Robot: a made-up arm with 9 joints.
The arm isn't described. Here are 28 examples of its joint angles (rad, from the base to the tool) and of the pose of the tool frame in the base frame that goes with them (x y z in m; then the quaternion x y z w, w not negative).
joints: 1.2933 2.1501 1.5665 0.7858 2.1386 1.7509 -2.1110 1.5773 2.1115
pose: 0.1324 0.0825 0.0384 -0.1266 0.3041 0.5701 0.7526
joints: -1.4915 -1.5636 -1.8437 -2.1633 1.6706 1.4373 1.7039 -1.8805 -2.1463
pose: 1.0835 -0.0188 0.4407 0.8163 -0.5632 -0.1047 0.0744
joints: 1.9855 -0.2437 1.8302 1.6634 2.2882 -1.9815 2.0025 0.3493 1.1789
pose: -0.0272 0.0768 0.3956 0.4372 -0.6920 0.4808 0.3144
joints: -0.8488 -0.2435 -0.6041 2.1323 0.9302 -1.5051 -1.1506 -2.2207 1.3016
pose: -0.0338 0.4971 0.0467 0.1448 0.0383 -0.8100 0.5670
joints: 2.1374 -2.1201 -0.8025 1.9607 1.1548 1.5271 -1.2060 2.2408 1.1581
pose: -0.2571 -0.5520 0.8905 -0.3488 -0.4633 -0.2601 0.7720
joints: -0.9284 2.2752 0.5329 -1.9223 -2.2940 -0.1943 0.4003 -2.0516 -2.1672
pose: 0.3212 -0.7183 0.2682 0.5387 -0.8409 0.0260 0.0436
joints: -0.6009 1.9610 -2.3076 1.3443 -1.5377 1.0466 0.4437 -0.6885 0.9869
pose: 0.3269 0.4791 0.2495 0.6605 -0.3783 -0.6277 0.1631
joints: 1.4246 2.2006 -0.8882 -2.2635 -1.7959 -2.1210 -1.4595 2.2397 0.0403
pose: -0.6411 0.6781 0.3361 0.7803 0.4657 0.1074 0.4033
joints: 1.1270 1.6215 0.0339 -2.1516 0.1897 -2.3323 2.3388 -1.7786 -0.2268
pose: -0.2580 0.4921 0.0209 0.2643 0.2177 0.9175 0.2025
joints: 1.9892 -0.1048 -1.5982 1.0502 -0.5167 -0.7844 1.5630 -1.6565 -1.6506
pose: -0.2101 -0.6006 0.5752 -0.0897 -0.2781 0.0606 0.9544
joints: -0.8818 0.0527 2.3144 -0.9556 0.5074 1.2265 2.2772 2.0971 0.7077
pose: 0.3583 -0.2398 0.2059 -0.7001 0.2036 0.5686 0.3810
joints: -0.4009 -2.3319 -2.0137 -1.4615 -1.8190 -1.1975 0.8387 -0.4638 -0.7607
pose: -0.2150 1.1001 0.6300 0.2078 -0.2179 0.9198 0.2517
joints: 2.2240 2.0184 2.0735 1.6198 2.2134 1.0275 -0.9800 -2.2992 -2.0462
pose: -0.1260 0.0210 0.4452 0.2812 -0.2037 -0.9335 0.0897
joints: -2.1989 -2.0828 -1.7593 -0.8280 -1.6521 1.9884 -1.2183 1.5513 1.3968
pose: 0.7430 -0.5037 1.0406 -0.6051 -0.5532 -0.4239 0.3849
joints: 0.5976 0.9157 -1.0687 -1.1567 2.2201 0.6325 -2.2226 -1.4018 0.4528
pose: -0.7511 0.3389 -0.0591 -0.2235 0.9200 0.0678 0.3149
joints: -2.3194 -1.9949 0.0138 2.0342 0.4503 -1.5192 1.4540 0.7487 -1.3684
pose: 0.3244 -0.1443 0.4506 -0.5629 0.0685 0.5054 0.6504
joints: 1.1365 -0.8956 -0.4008 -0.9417 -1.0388 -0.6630 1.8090 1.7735 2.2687
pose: -0.7499 -0.1526 0.3475 0.0487 0.0294 0.8324 0.5513
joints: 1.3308 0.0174 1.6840 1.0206 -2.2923 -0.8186 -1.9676 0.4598 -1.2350
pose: -0.0074 -0.0552 0.2599 -0.3283 0.8525 0.2500 0.3208
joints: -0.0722 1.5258 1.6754 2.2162 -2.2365 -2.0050 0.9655 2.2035 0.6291
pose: 0.2011 -0.2822 0.3854 -0.8654 -0.2740 0.2832 0.3096
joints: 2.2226 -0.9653 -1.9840 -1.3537 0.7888 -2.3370 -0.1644 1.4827 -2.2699
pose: -0.4190 -0.3800 0.0912 0.2084 0.7153 0.0539 0.6649
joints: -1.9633 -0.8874 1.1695 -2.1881 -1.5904 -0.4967 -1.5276 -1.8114 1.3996
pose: 0.1780 0.7232 0.2414 0.4988 0.2087 0.3396 0.7696
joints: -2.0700 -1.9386 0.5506 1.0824 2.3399 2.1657 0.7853 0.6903 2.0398
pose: 0.1511 -0.2861 0.7115 0.5570 -0.1380 -0.7114 0.4058
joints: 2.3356 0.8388 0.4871 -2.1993 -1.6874 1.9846 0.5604 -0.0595 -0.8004
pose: -0.2592 -0.0910 -0.3899 0.0851 0.7867 -0.2527 0.5567
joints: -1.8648 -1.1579 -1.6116 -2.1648 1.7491 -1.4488 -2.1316 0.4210 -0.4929
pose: 0.9453 0.1310 0.3701 -0.7974 -0.2833 0.4418 0.2978
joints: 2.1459 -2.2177 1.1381 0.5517 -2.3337 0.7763 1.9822 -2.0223 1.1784
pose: 0.0599 -0.1420 0.5450 -0.0665 -0.9240 -0.3325 0.1765
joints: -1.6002 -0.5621 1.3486 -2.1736 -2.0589 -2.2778 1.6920 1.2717 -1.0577
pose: -0.3421 0.4274 -0.0317 -0.3705 0.1954 0.7708 0.4800
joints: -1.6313 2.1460 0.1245 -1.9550 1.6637 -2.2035 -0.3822 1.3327 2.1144
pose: 0.2998 0.0003 0.2639 -0.2951 -0.6663 0.2679 0.6302
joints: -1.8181 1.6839 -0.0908 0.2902 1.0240 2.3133 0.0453 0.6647 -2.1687
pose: 0.1154 -0.1147 0.1741 -0.1998 -0.8468 -0.4681 0.1545
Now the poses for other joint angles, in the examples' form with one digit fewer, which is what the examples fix.
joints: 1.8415 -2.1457 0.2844 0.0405 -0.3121 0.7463 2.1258 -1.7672 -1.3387
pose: -0.264 -0.247 0.585 -0.048 0.556 -0.570 0.603
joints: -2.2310 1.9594 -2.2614 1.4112 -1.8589 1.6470 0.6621 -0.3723 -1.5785
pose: 0.963 -0.149 0.518 0.551 -0.164 0.059 0.816
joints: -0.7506 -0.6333 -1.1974 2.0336 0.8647 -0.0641 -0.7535 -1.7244 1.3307
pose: -0.110 0.526 0.406 -0.131 -0.699 -0.699 0.077
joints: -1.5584 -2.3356 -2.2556 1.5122 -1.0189 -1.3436 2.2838 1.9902 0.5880
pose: 0.684 0.280 0.308 -0.329 -0.902 0.277 0.020
